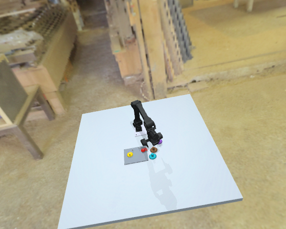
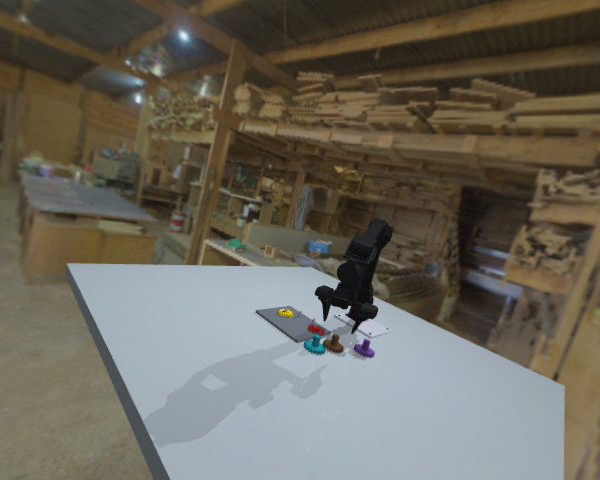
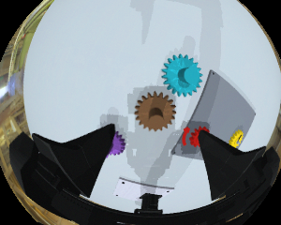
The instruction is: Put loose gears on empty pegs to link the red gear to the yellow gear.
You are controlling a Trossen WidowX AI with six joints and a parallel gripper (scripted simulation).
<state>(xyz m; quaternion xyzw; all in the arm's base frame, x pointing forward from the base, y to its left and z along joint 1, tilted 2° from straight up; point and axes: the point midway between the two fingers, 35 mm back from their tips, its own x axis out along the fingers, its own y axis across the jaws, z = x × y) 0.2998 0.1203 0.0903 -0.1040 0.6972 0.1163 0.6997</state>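
Right now my gripper tip is 50 mm above the brown gear. Also, from my gripper tip: red arrow (70 mm to the right, 60 mm below, 20 mm behind); teal gear (70 mm ahead, 50 mm below, 20 mm to the right); red gear (90 mm to the right, 50 mm below, 10 mm behind).
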